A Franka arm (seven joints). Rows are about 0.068 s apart.
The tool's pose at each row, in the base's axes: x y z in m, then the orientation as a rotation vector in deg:
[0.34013 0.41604 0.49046 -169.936 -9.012 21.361]
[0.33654 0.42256 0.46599 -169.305 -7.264 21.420]
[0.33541 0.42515 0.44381 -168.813 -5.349 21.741]
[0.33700 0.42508 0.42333 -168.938 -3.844 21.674]
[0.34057 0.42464 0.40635 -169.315 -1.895 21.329]
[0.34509 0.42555 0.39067 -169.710 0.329 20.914]
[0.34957 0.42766 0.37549 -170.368 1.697 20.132]
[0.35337 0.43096 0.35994 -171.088 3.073 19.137]
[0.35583 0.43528 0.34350 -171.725 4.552 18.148]
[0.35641 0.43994 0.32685 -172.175 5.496 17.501]
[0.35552 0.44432 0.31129 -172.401 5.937 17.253]
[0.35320 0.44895 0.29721 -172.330 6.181 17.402]
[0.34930 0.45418 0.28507 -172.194 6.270 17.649]
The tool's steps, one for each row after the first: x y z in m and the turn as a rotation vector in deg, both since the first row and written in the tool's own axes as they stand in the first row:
[0.00315 -0.00282 0.02522 0.839 0.030 1.053]
[0.00765 -0.00193 0.04711 1.522 -0.103 2.262]
[0.01404 0.00154 0.06632 1.568 0.023 3.268]
[0.02147 0.00498 0.08163 1.419 0.364 4.584]
[0.02966 0.00696 0.09563 1.257 0.764 6.078]
[0.03784 0.00769 0.10932 0.774 1.371 7.014]
[0.04560 0.00724 0.12370 0.230 2.116 7.946]
[0.05241 0.00582 0.13940 -0.244 2.855 8.933]
[0.05749 0.00394 0.15583 -0.598 3.335 9.566]
[0.06087 0.00204 0.17155 -0.785 3.523 9.865]
[0.06254 -0.00047 0.18625 -0.712 3.435 10.026]
[0.06231 -0.00401 0.19956 -0.588 3.274 10.085]

